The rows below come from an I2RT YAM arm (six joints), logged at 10 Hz.
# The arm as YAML. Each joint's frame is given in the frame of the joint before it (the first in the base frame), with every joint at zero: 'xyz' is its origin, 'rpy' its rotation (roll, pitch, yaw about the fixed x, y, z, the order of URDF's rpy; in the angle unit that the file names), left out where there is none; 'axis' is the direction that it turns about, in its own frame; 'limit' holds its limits. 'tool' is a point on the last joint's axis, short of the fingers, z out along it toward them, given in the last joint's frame.
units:
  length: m
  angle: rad
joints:
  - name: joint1
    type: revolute
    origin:
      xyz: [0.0, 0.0, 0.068]
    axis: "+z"
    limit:
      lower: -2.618
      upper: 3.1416
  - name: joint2
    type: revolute
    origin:
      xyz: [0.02, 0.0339, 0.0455]
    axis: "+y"
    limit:
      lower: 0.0
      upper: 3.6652
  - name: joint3
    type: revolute
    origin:
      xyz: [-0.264, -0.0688, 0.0]
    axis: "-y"
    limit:
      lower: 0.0
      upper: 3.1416
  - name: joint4
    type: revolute
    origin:
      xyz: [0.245, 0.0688, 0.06]
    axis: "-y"
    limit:
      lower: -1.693
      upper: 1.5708
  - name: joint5
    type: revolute
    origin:
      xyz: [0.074, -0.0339, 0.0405]
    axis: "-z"
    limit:
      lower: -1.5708
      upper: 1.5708
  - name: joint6
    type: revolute
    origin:
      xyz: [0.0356, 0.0, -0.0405]
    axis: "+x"
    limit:
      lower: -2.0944
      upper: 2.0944
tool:
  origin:
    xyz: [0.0, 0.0, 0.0]
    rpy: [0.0, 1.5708, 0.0]
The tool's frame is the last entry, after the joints.
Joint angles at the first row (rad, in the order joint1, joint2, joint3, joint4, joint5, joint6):
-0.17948 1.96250 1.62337 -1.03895 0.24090 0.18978
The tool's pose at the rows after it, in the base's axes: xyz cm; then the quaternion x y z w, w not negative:
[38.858, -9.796, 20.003, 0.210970, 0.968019, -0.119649, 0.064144]
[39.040, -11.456, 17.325, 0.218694, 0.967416, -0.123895, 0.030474]
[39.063, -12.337, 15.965, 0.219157, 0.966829, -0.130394, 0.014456]
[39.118, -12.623, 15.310, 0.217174, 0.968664, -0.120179, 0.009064]
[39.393, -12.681, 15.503, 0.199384, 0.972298, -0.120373, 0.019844]
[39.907, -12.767, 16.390, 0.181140, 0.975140, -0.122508, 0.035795]
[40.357, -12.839, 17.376, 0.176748, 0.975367, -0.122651, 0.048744]
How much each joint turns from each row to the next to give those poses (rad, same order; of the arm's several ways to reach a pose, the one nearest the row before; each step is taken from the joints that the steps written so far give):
-0.04654 0.06944 0.00002 0.01066 -0.00305 -0.00266
-0.03814 0.07019 0.00000 0.00917 0.00763 -0.01564
-0.01947 0.03547 -0.00003 0.00841 0.01373 -0.01527
-0.00801 0.01639 -0.00002 0.00650 -0.02022 -0.01106
0.00038 -0.00225 0.00387 0.02019 -0.00228 -0.03929
0.00152 -0.00459 0.02784 0.00458 -0.00039 -0.04006
0.00116 -0.00269 0.03467 -0.01028 -0.00305 -0.01067

